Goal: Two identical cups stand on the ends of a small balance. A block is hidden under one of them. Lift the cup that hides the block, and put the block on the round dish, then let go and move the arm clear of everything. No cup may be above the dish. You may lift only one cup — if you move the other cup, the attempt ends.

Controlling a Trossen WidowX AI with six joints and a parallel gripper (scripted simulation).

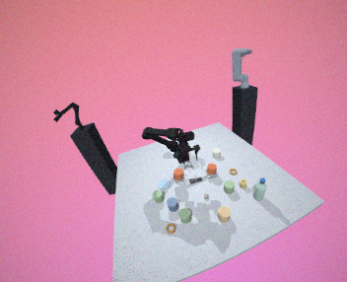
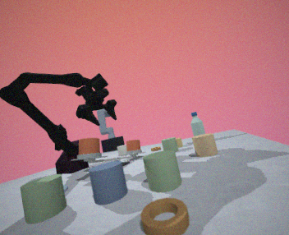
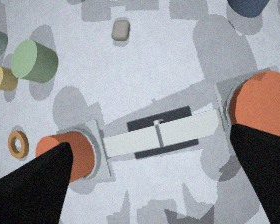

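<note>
Right now my gripper tip is 10 mm past the pale grey-blue block, 150 mm to the right of it and 150 mm above it. The rest, counted from my gripper tip: orange cup: 10 mm behind, 120 mm to the right, 80 mm below; small balance: 10 mm behind, 20 mm to the left, 160 mm below; grey lump: 170 mm ahead, 40 mm to the left, 180 mm below.
</note>
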